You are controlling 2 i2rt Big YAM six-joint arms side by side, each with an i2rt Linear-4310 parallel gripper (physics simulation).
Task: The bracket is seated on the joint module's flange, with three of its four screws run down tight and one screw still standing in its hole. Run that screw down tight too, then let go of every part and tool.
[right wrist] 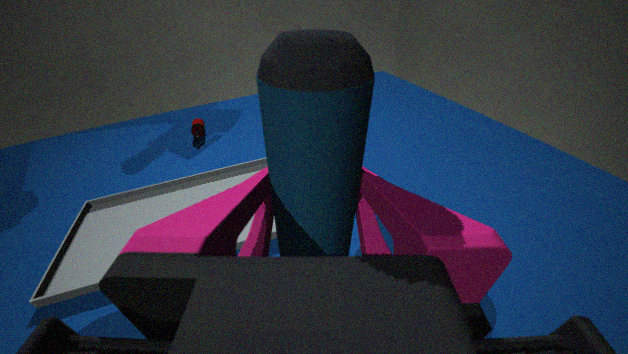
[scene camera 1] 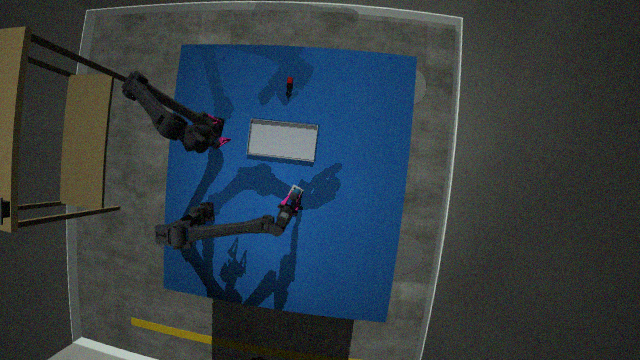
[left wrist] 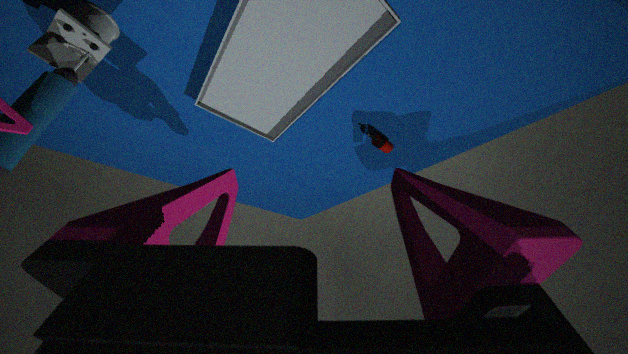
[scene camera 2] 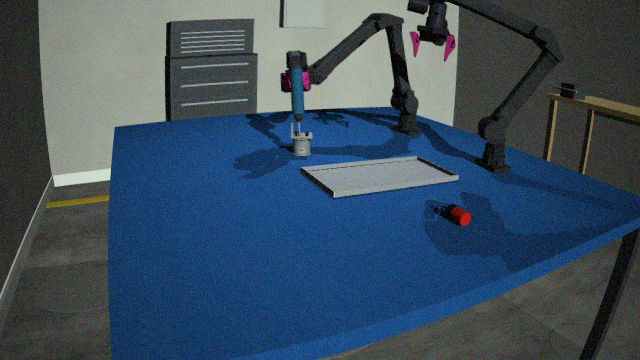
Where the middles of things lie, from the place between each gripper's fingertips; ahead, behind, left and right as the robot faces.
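Labels:
The bracket (left wrist: 59, 55) is 20 mm to the right of my right hand, 30 mm behind it and 160 mm below it. As for the blue screwdriver (right wrist: 315, 86), I see my right gripper 10 mm to the left of it and 50 mm above it.
From my left hand, the bracket is 27 cm below, 27 cm to the right and 31 cm ahead. My left gripper, meanwhile, is 17 cm above the blue screwdriver, 26 cm to the left of it and 33 cm short of it.

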